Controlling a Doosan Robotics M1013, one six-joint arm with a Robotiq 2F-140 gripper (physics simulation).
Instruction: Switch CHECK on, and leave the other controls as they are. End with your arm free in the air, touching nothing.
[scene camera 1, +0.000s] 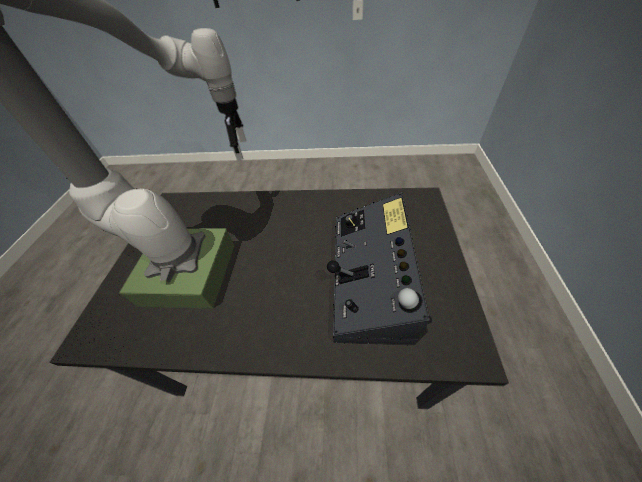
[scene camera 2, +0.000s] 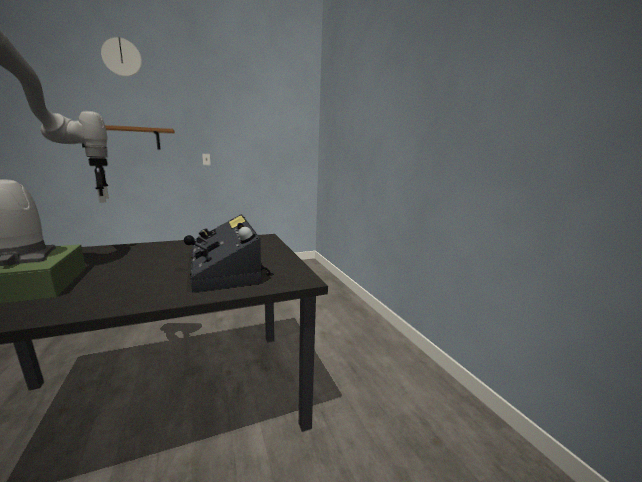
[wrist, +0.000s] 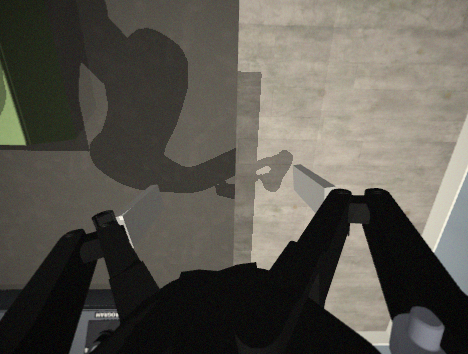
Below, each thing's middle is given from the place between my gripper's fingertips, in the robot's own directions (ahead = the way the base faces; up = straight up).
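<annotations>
Relative to the dark sloped control panel (scene camera 1: 387, 290), my hand is 560 mm to the left of it, 470 mm short of it and 140 mm above it.
</annotations>
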